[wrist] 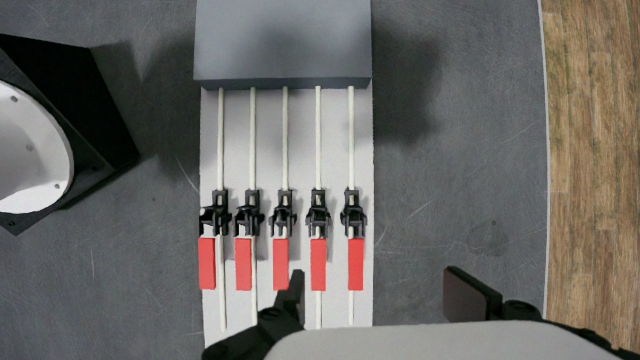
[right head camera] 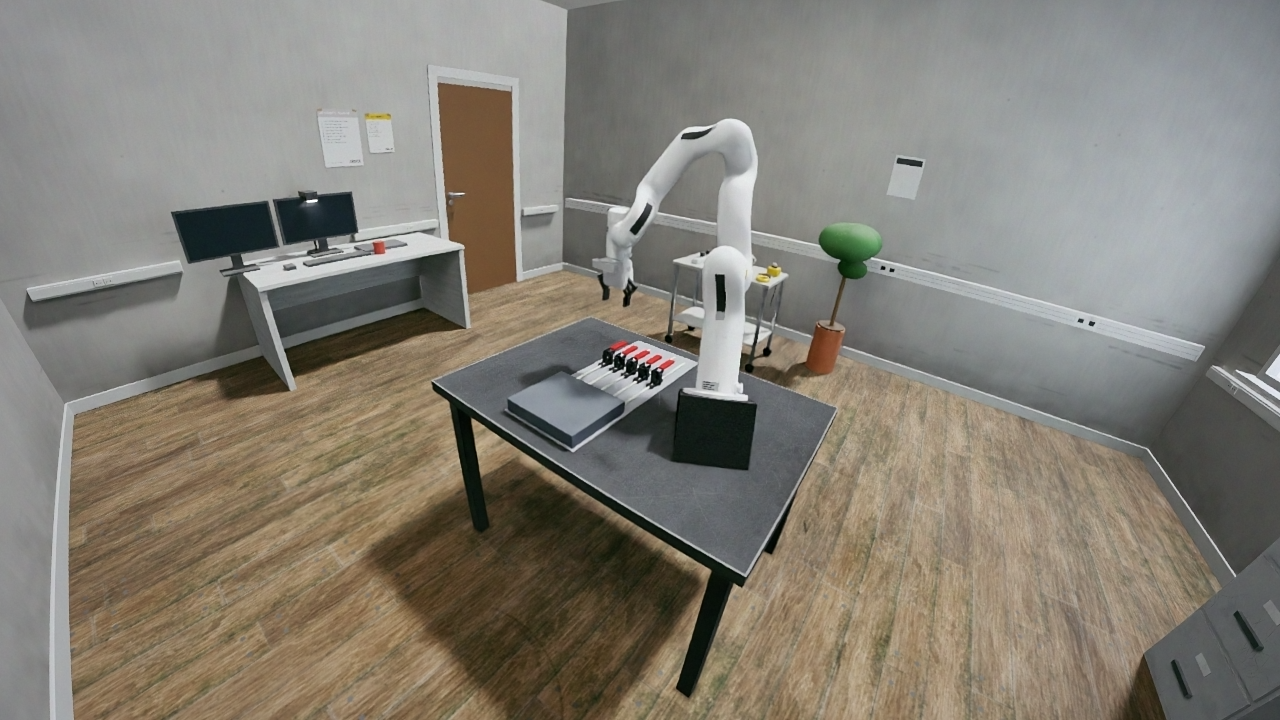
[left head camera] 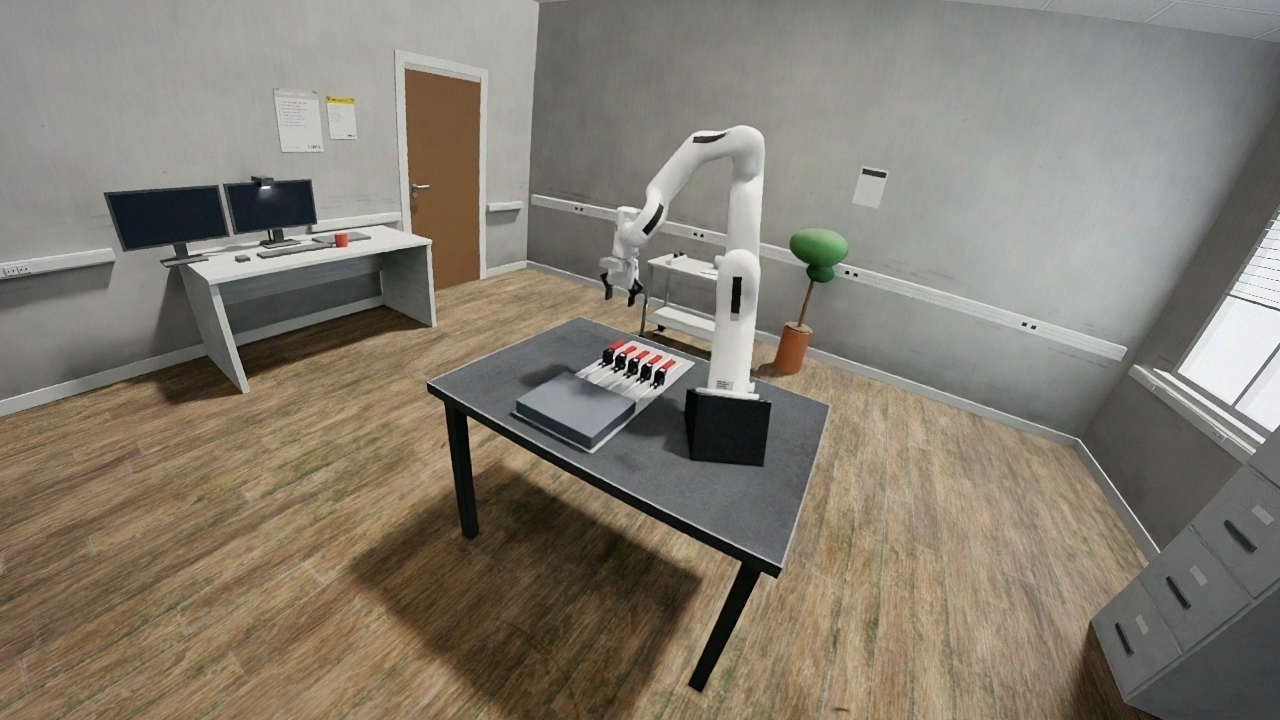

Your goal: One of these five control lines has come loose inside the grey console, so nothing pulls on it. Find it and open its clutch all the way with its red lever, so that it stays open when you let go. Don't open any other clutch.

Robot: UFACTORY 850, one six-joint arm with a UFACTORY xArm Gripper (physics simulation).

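Observation:
The grey console (left head camera: 575, 407) (right head camera: 565, 407) (wrist: 282, 40) sits on a pale base plate (wrist: 300, 165). Five pale lines run from it through black clutches. In the wrist view, from left to right, the red levers are the first (wrist: 207, 264), second (wrist: 243, 264), third (wrist: 280, 264), fourth (wrist: 318, 264) and fifth (wrist: 355, 264). All five levers point away from the console and look alike in pose. Which line is slack, I cannot tell. My gripper (left head camera: 621, 295) (right head camera: 616, 295) (wrist: 374, 291) is open and empty, high above the lever end; its left finger hides part of the third line's tail.
The black arm mount (left head camera: 729, 429) (right head camera: 713, 431) (wrist: 100, 110) stands on the dark table (left head camera: 716, 497) (right head camera: 707, 501) (wrist: 450, 200), beside the base plate. A white trolley, a potted plant (left head camera: 793, 347) (right head camera: 825, 347) and a white desk (left head camera: 313, 259) (right head camera: 358, 262) stand farther back.

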